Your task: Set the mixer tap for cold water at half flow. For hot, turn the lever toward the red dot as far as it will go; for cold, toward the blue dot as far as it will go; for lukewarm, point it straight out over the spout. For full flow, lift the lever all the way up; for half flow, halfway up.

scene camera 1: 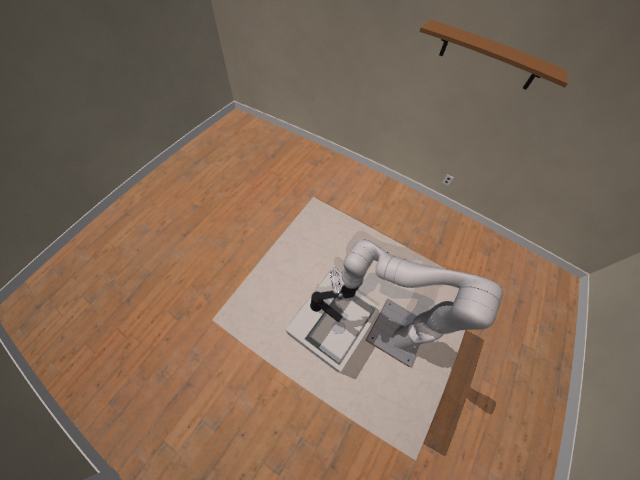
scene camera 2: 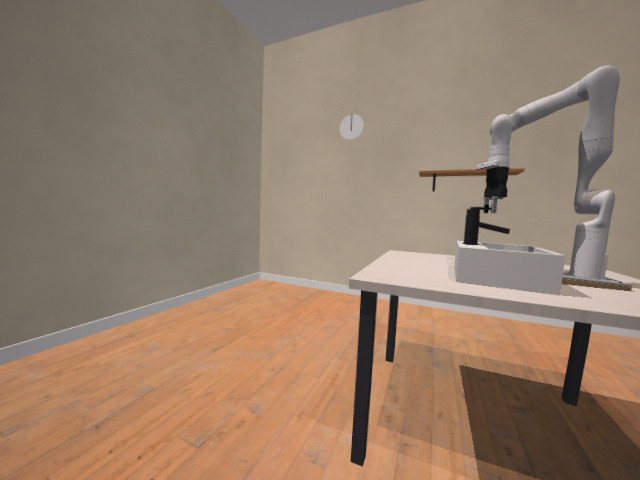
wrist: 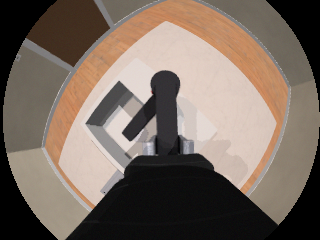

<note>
The pictures show: the gripper, a white sink basin and a lever.
The gripper shows as well in the wrist view.
</note>
